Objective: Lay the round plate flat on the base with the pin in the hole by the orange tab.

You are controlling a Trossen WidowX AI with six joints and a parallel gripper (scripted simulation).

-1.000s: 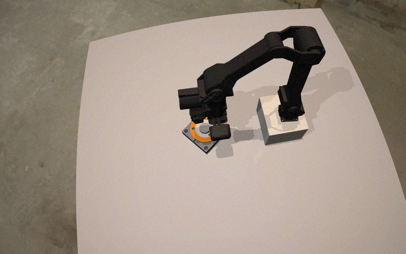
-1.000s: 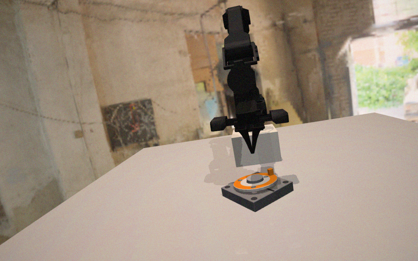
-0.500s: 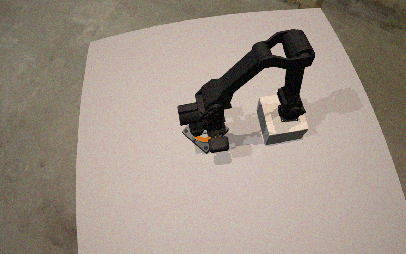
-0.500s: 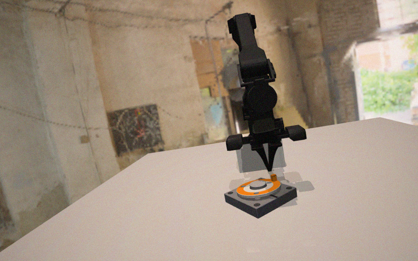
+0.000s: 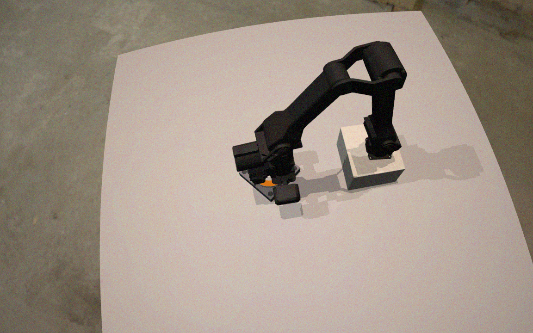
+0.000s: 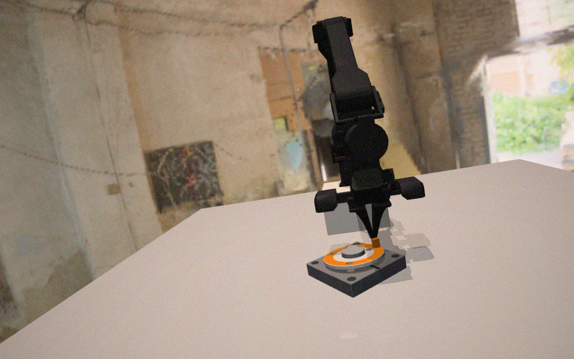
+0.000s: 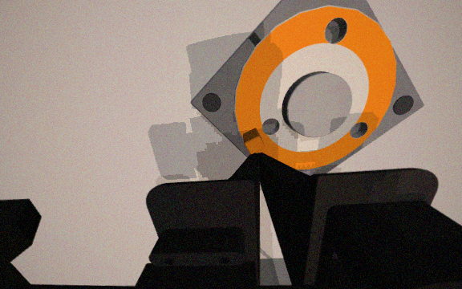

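Right now my gripper tip is 30 mm short of the round plate, 20 mm to the left of it and 10 mm above it.
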